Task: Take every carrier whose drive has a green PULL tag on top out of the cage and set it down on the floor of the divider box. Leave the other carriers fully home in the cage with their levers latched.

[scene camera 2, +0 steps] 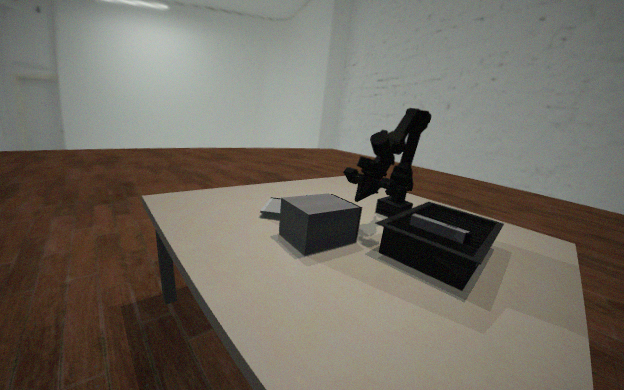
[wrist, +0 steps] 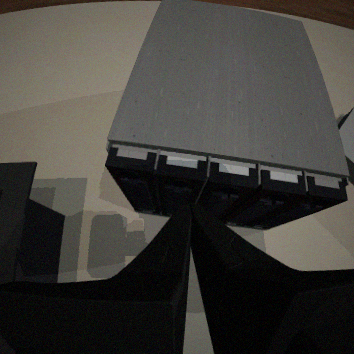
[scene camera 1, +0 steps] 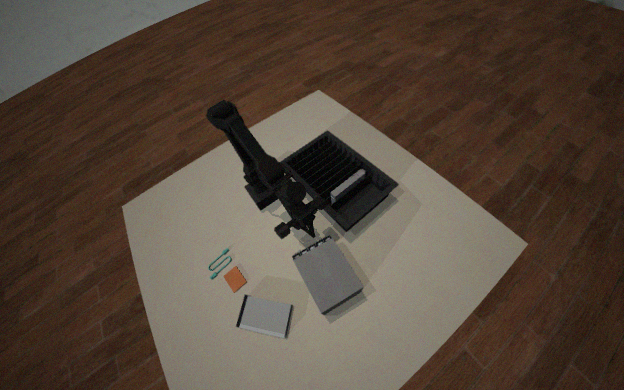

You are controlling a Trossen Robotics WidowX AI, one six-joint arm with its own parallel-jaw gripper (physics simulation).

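Pixels of known places: gripper, fingertip midpoint: [scene camera 2: 355, 201] [wrist: 188, 211] [scene camera 1: 314, 237]; arm's base, link origin: [scene camera 2: 397, 201] [scene camera 1: 260, 185].
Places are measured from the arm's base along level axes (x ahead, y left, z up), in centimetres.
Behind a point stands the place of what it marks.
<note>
The grey cage [scene camera 1: 327, 275] @(y 0.7, x 47.9, z 5.8 cm) [scene camera 2: 330, 227] @(y 8.3, x 49.2, z 1.0 cm) [wrist: 225, 85] @(y 2.1, x 43.9, z 5.8 cm) stands on the table. In the wrist view several dark carrier fronts [wrist: 182, 172] @(y 4.9, x 37.3, z 5.5 cm) with pale strips on top sit side by side in its open face. No green tag can be made out, and the levers are too dark to read. My gripper [scene camera 1: 314, 236] @(y 4.5, x 35.1, z 5.8 cm) [scene camera 2: 357, 200] @(y 4.5, x 35.1, z 5.8 cm) [wrist: 188, 211] @(y 4.5, x 35.1, z 5.8 cm) is shut and empty, its tips pointing down near the carrier fronts; whether they touch is unclear. The black divider box [scene camera 1: 362, 204] @(y 29.8, x 31.4, z -5.5 cm) [scene camera 2: 425, 262] @(y 30.7, x 35.6, z -2.9 cm) [wrist: 17, 215] @(y 15.4, x 34.7, z 3.2 cm) stands beside the cage, with a long pale block [scene camera 1: 348, 186] @(y 26.6, x 26.1, z 4.8 cm) [scene camera 2: 440, 228] @(y 28.9, x 25.9, z 3.9 cm) in it.
A flat grey and white piece [scene camera 1: 265, 316] @(y -23.4, x 45.1, z -3.3 cm) [scene camera 2: 271, 206] @(y -23.7, x 48.2, z -3.4 cm) with dark ends lies beyond the cage from the arm. An orange square [scene camera 1: 235, 279] @(y -27.5, x 27.1, z -5.5 cm) and a teal cable [scene camera 1: 230, 262] @(y -26.8, x 19.7, z -5.6 cm) lie on the table [scene camera 1: 190, 225] @(y -35.8, x -6.9, z -6.0 cm).
</note>
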